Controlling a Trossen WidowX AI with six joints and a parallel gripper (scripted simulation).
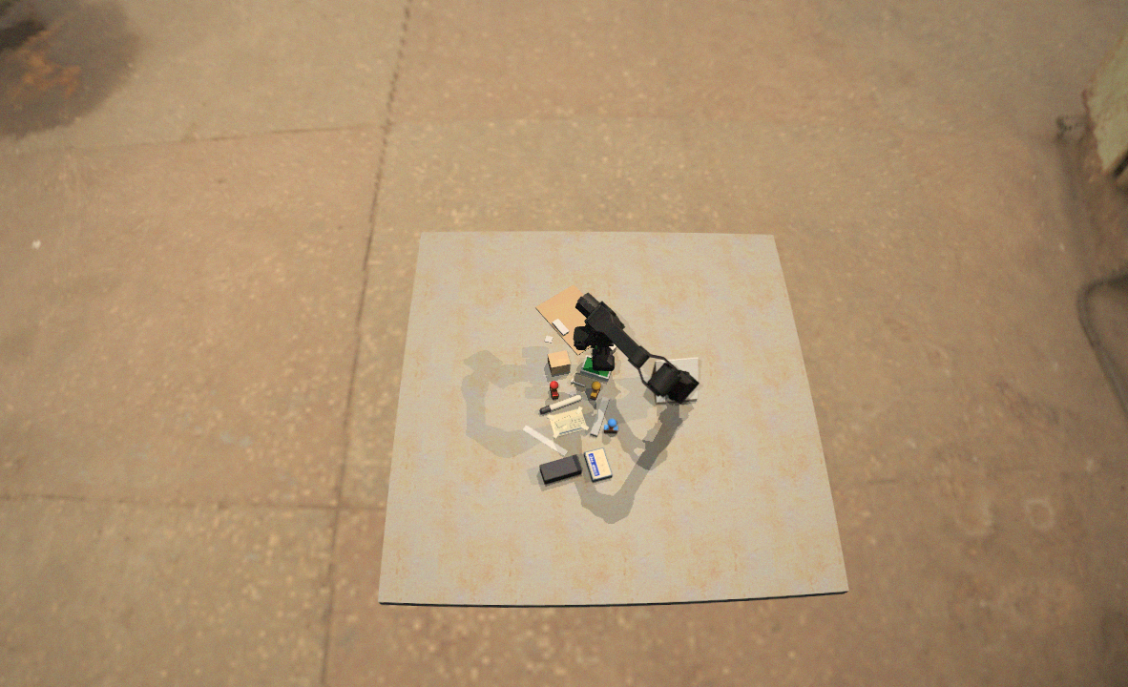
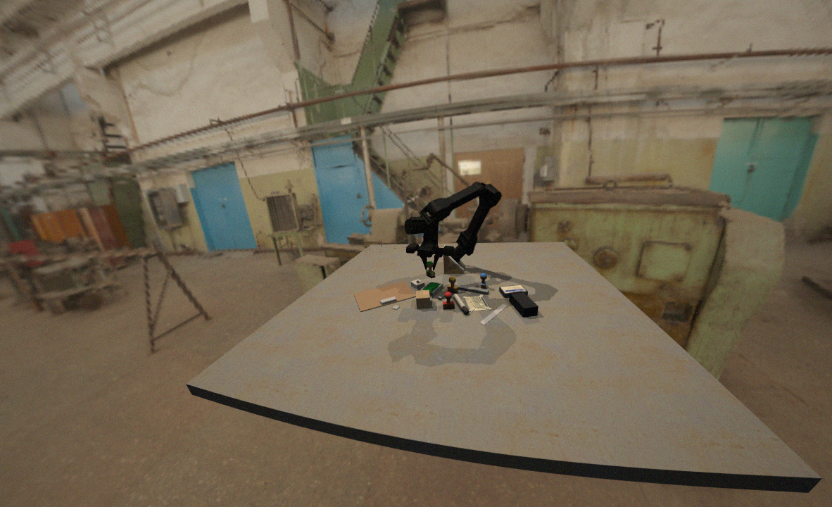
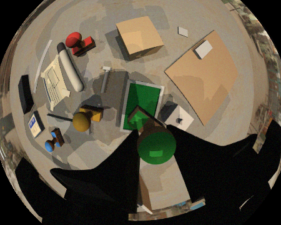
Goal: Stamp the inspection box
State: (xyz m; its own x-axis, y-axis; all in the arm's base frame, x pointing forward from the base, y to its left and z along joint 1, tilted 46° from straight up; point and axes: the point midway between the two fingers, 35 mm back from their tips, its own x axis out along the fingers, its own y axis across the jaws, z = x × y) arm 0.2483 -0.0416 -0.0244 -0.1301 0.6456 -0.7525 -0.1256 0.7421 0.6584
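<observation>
Now: gripper tip 9 cm above the green ink pad. Also, from my gripper tip: orange stamp 9 cm to the left, 7 cm below; green stamp 1 cm below; bolt 6 cm ahead, 6 cm to the left, 9 cm below.
</observation>
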